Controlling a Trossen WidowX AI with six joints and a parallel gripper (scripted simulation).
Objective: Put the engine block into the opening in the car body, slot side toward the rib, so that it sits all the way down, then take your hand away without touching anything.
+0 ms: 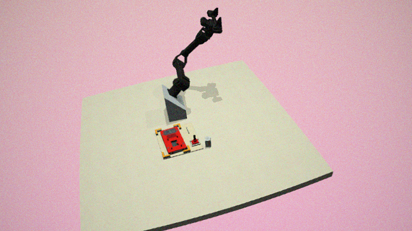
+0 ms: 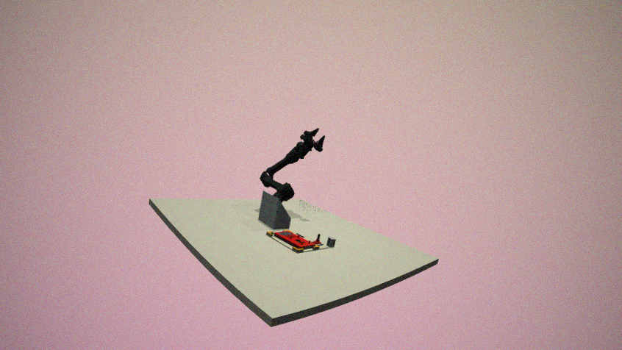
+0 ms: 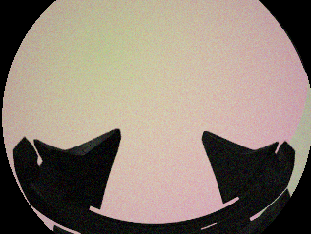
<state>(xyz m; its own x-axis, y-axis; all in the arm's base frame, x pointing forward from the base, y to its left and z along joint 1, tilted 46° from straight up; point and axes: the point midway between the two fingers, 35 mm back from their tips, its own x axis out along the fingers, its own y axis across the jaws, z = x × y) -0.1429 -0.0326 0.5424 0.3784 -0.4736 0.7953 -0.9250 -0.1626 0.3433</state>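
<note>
The grey engine block lies 540 mm below my gripper tip, 480 mm ahead of it and 280 mm to the right of it.
</note>
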